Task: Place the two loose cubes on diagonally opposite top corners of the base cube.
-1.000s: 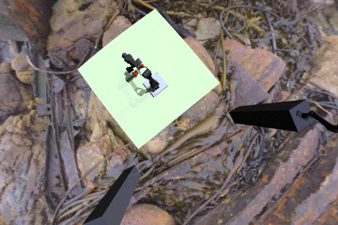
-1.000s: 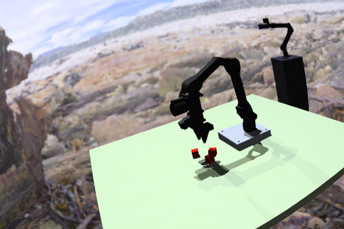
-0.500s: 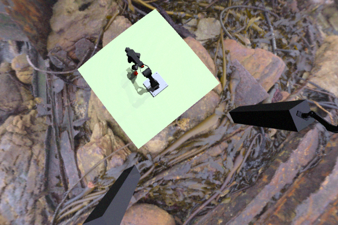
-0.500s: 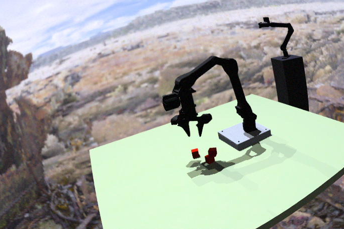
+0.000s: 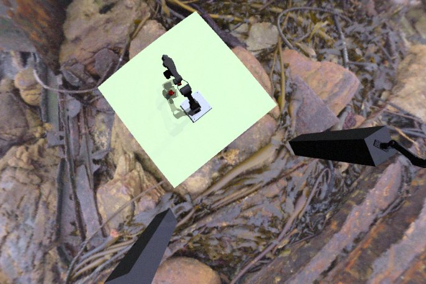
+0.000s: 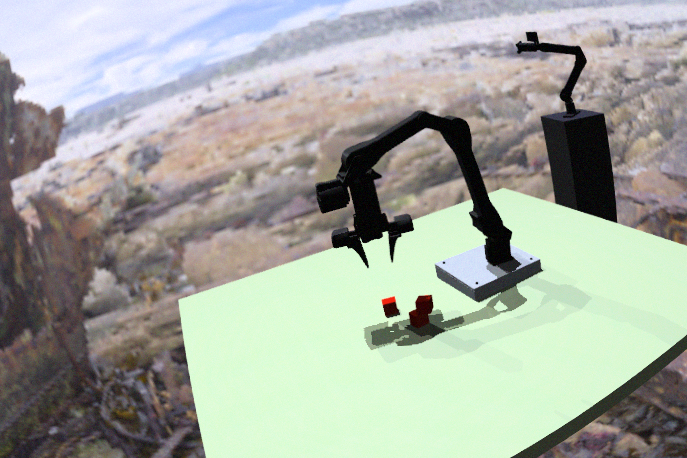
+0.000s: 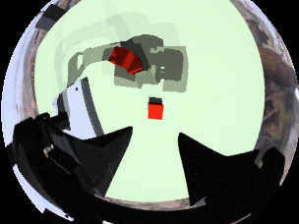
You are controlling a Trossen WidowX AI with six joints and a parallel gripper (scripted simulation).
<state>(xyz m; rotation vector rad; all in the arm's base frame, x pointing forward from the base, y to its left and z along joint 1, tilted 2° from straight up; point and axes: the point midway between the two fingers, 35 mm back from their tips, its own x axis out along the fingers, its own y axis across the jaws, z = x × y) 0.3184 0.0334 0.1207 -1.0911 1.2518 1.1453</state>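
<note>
Now: the red cube 7 cm behind my gripper tip, 11 cm to the left of it and 8 cm below it.
</note>
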